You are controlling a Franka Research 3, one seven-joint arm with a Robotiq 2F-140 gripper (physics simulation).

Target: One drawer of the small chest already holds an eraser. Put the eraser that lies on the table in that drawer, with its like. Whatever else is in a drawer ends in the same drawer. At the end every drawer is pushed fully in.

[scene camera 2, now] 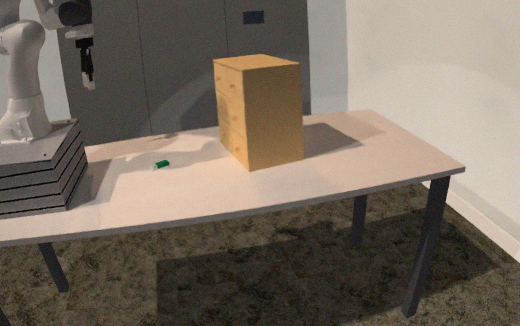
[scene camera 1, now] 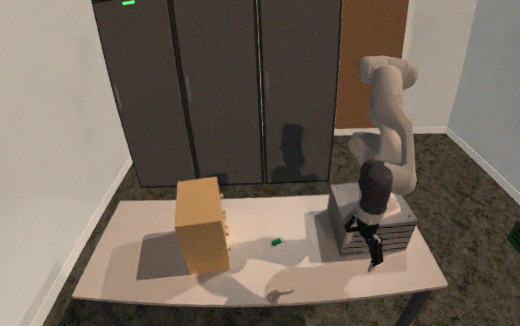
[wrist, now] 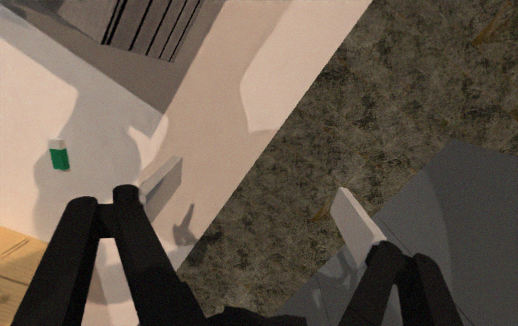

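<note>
A green eraser with a white end (scene camera 1: 276, 242) (scene camera 2: 161, 164) (wrist: 59, 157) lies on the table between the chest and the robot's base. The small wooden chest (scene camera 1: 202, 225) (scene camera 2: 272, 115) (wrist: 15, 250) stands upright, with its knobbed drawer fronts facing the eraser and the robot. The drawers look pushed in; what is inside them is hidden. My gripper (scene camera 1: 360, 251) (scene camera 2: 88, 82) (wrist: 259, 185) is open and empty. It hangs high at the robot's end of the table, well away from the eraser and the chest.
A grey slatted block (scene camera 1: 372, 239) (scene camera 2: 45, 175) (wrist: 145, 25) carries the arm at one end of the table (scene camera 1: 120, 280) (scene camera 2: 180, 210) (wrist: 215, 100). Tall dark cabinets (scene camera 1: 220, 100) stand behind the table in the first scene view.
</note>
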